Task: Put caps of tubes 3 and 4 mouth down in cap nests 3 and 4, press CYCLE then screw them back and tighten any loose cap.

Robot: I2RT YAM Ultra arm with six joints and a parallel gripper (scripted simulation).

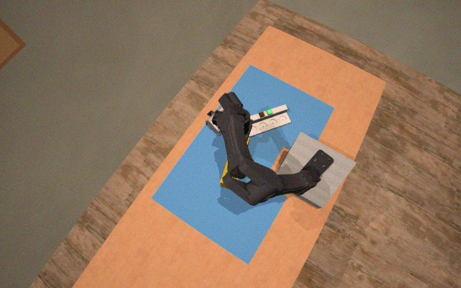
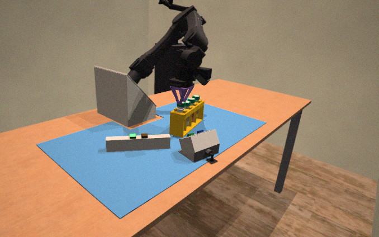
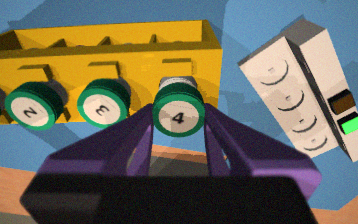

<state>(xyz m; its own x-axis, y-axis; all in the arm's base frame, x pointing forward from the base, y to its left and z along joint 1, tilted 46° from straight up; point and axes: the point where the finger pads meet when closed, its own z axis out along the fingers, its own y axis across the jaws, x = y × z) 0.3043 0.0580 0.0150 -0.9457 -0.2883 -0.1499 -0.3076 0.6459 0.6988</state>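
Right now my hand is 2 cm past the cap 3, 5 cm to the right of it and 2 cm above it. From my hand the other things lie so: cap 4 (1 cm below); blue key (14 cm ahead, 3 cm to the right, 7 cm below); cap 2 (4 cm behind, 10 cm to the left, 2 cm below).
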